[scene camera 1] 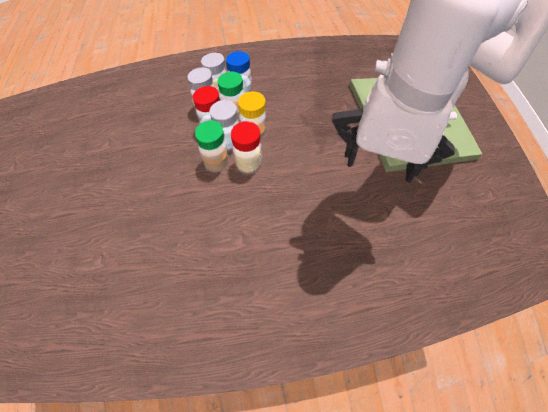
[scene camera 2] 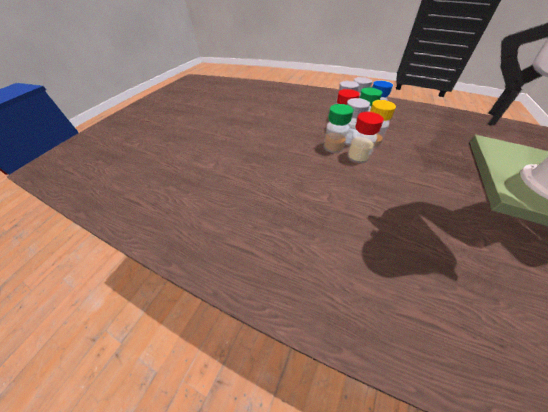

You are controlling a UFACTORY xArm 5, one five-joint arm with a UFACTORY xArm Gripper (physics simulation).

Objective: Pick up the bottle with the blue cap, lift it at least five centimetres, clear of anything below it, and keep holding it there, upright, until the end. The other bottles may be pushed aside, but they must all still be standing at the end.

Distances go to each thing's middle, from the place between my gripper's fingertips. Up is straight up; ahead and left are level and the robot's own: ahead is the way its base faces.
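I look at the yellow-capped bottle (scene camera 1: 251,104) and find my gripper 260 mm to the left of it, 130 mm short of it and 140 mm above it.
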